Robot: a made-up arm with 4 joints.
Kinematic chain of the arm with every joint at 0, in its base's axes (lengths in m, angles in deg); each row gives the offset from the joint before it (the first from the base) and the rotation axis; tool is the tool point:
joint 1: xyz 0 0 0.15 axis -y
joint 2: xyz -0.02 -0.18 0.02 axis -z
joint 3: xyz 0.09 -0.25 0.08 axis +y
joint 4: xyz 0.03 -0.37 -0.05 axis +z
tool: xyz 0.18 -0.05 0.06
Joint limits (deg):
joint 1: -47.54..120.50
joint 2: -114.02..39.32
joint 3: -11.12..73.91
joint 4: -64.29..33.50
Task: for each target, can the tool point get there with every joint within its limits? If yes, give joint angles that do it. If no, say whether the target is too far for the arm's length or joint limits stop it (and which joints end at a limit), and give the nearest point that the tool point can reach.
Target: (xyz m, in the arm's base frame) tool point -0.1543 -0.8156 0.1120
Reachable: yes | joints -21.46 27.06 64.76 16.77
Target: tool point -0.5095 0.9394 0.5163
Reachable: no: too far | nearest point -0.3842 0.3641 0.5228 | short by 0.589 m
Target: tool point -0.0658 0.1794 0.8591
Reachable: yes | joints 89.93 -102.42 22.97 -49.47
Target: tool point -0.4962 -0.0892 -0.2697
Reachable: no: joint limits stop it (at a limit: joint 2, joint 3, joint 4) | nearest point -0.2081 -0.7146 -0.0260 | short by 0.730 m
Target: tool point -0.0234 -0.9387 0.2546
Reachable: yes | joints 80.19 11.58 21.31 -16.61
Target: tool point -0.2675 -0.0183 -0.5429
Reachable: no: joint limits stop it (at a limit: joint 1, joint 3, joint 4) | nearest point 0.2730 0.0645 -0.2918 | short by 0.602 m
